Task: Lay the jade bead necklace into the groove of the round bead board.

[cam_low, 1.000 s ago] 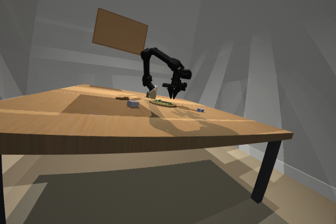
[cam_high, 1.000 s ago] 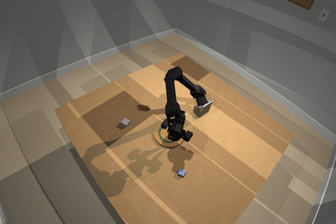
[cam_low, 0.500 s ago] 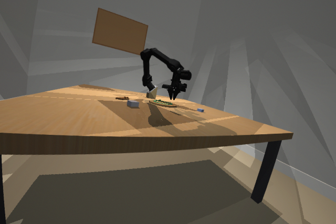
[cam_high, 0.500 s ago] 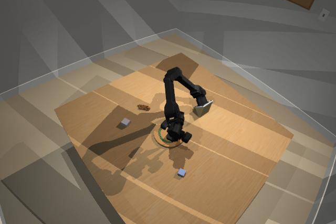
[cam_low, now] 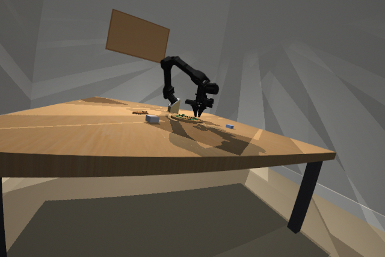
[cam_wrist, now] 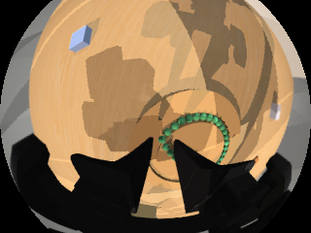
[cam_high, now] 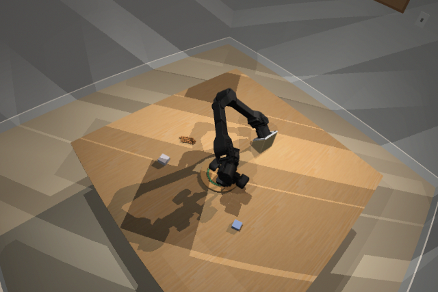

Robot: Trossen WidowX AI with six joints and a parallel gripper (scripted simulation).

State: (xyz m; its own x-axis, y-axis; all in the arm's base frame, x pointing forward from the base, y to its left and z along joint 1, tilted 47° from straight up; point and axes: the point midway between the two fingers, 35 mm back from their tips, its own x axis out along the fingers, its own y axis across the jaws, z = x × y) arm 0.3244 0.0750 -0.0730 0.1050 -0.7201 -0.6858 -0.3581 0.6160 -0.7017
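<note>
Right now my gripper tip is 1 cm past the round wooden bead board, 6 cm to the left of it and 2 cm above it. Round my gripper tip: blue block 8 cm ahead, 20 cm to the left, 2 cm below; then pale grey block 19 cm ahead, 28 cm to the right, 1 cm below.
</note>
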